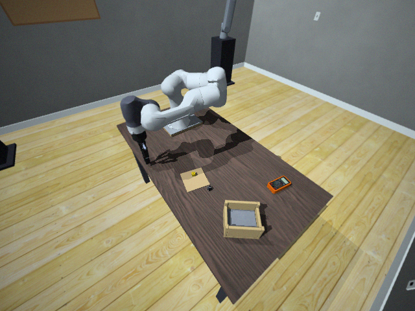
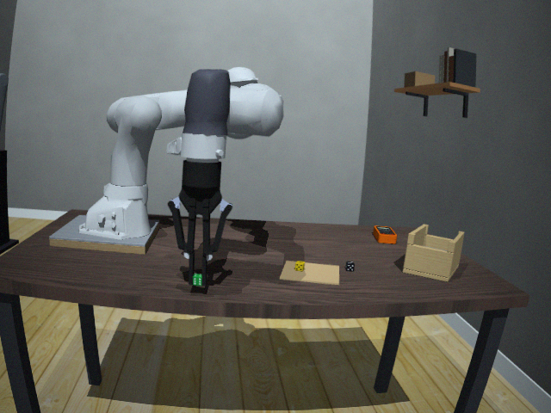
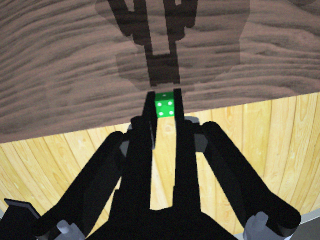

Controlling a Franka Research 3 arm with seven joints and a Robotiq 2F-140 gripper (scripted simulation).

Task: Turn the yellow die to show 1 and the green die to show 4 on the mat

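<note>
Right now the tan mat is 26 cm ahead of my hand, 18 cm to the left of it and 6 cm below it. The rest, counted from my hand: yellow die (23 cm ahead, 19 cm to the left, 5 cm below); then black die (37 cm ahead, 22 cm to the left, 5 cm below); then green die (3 cm below).
</note>
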